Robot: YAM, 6 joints.
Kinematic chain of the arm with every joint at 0, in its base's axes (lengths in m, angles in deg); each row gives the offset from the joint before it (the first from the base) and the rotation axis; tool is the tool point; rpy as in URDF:
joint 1: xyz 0 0 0.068 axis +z
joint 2: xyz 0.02 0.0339 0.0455 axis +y
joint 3: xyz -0.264 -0.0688 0 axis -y
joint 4: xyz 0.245 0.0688 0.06 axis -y
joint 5: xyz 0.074 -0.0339 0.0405 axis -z
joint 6: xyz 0.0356 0 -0.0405 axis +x
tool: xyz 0 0 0 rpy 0 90 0
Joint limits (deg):
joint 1: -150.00..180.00
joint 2: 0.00..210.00
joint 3: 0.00..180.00
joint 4: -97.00..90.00
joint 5: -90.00..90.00
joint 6: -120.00..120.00
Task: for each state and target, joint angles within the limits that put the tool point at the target. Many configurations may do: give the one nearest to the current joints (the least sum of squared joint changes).
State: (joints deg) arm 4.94 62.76 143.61 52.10 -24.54 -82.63
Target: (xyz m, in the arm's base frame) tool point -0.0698 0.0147 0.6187
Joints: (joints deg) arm 3.70 45.29 91.32 60.69 -32.58 -82.63
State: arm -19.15 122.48 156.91 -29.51 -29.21 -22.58
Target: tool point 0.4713 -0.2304 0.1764
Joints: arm -27.93 140.65 124.38 -46.47 -28.89 -22.58
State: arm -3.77 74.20 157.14 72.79 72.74 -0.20
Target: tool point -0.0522 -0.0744 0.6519
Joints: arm 32.29 81.98 156.06 87.87 79.56 -0.20
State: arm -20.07 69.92 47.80 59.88 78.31 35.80
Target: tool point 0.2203 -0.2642 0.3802
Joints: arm -44.48 90.81 67.10 57.13 73.65 35.80
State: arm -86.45 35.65 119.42 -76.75 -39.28 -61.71
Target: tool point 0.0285 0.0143 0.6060
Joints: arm -95.75 56.56 129.78 -61.17 -49.14 -61.71
